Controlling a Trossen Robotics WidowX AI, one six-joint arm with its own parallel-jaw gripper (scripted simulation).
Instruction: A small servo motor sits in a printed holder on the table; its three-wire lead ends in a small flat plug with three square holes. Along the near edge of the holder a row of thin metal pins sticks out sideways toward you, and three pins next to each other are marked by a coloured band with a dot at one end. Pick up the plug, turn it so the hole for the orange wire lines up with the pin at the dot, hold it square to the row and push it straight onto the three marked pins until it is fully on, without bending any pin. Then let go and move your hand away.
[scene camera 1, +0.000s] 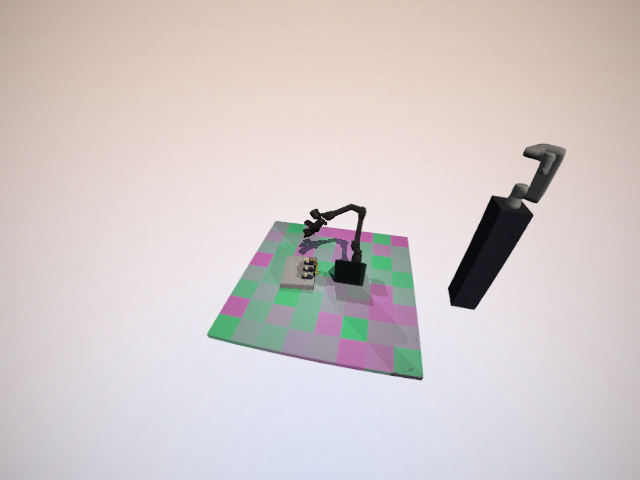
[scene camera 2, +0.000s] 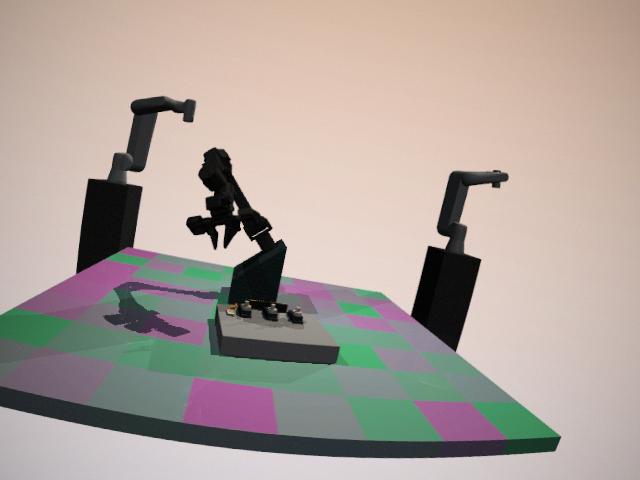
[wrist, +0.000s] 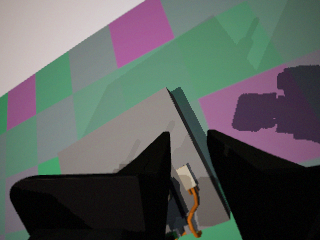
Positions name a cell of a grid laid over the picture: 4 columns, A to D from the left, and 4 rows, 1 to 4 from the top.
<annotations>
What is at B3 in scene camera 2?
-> A grey holder.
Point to a grey holder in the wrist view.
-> B3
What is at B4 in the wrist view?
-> My gripper.
</annotations>
